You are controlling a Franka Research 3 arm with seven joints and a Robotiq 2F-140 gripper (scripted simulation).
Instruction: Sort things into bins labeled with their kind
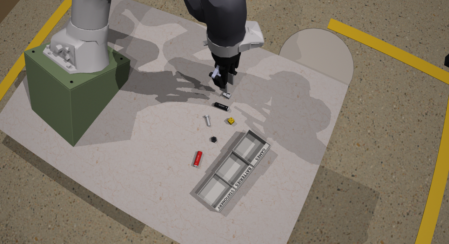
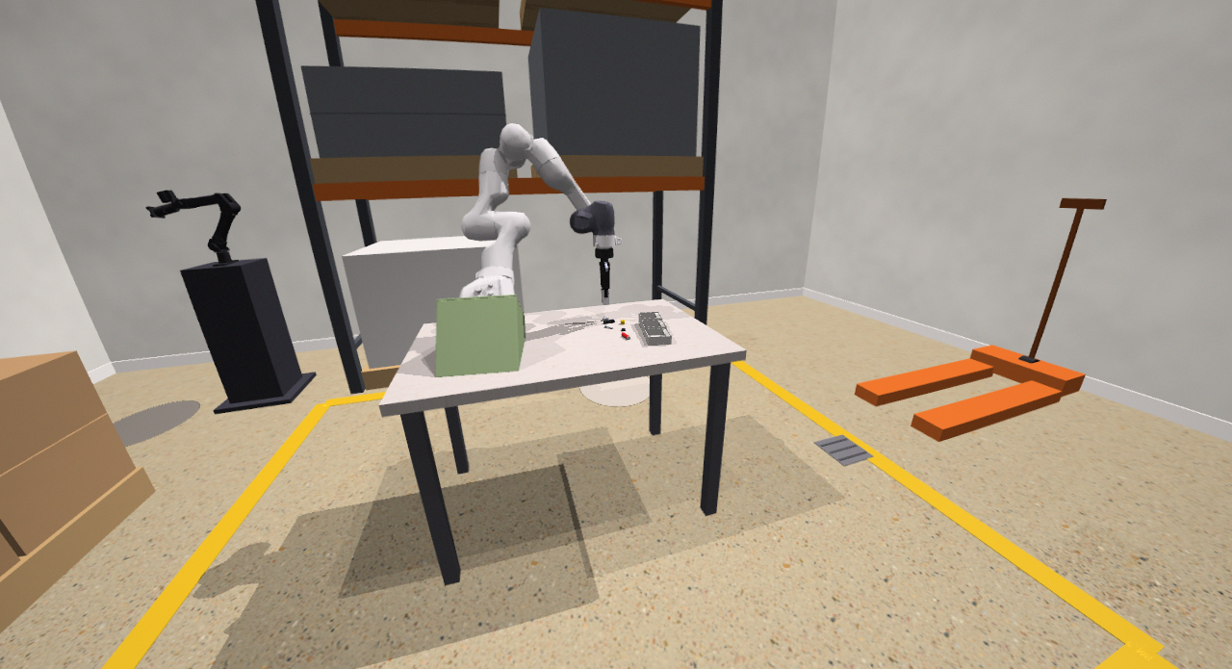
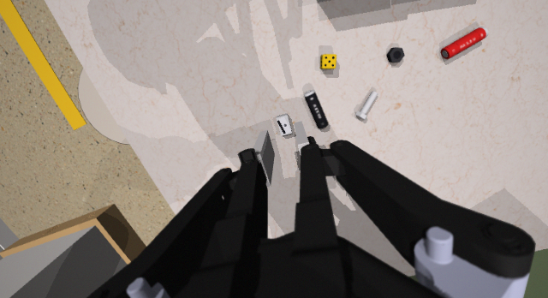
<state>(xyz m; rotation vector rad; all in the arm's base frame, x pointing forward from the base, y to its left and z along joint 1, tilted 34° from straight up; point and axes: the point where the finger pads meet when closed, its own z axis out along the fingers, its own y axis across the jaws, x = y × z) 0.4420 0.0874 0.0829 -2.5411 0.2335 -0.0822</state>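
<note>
Right now the black battery is 10 cm below my hand and 4 cm to the right of it. Also, from my hand: black nut: 16 cm to the right, 10 cm below, 2 cm ahead; then silver bolt: 10 cm to the right, 10 cm below, 2 cm behind; then yellow die: 10 cm below, 8 cm to the right, 5 cm ahead.
</note>
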